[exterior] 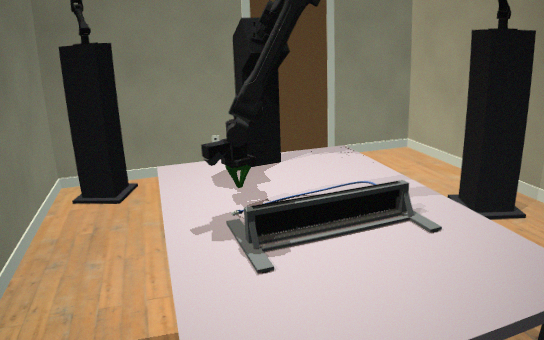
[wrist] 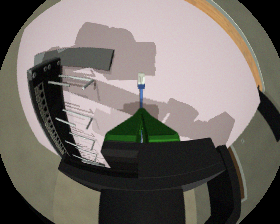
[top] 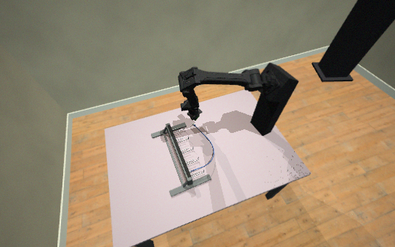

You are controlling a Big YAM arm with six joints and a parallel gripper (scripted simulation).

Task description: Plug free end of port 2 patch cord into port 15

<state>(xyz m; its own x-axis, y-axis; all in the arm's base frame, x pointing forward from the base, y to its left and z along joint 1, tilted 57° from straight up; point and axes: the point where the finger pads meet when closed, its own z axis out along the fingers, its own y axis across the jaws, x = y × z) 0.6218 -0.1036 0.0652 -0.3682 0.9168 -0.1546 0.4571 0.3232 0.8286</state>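
The plug lies 80 mm below my hand, 20 mm to the right of it and 10 mm ahead of it.
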